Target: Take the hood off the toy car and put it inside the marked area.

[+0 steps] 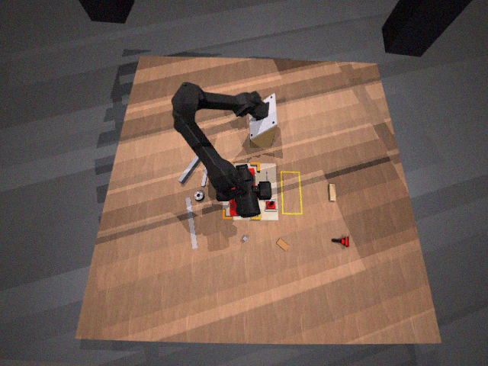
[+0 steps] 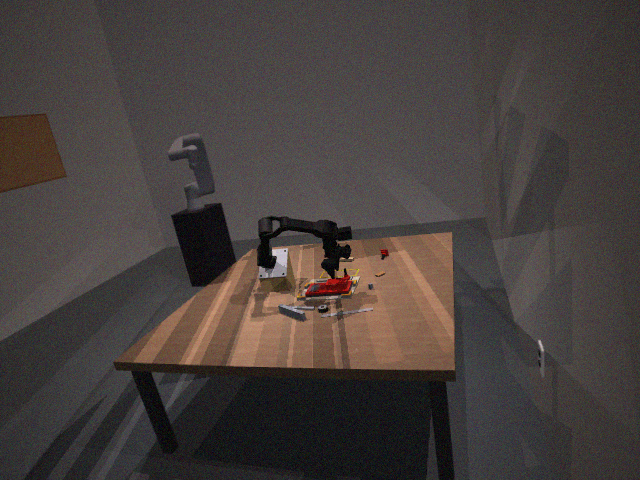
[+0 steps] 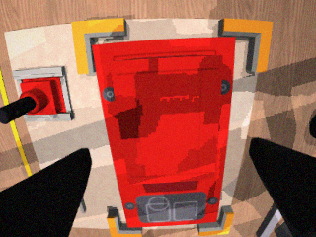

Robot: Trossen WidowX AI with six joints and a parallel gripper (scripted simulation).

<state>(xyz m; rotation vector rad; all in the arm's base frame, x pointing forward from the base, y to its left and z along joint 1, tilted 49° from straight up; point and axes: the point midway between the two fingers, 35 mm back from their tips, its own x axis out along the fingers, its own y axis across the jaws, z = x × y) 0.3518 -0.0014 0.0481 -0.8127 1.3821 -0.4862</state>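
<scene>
My gripper tip is now 4 cm above the red hood.
</scene>
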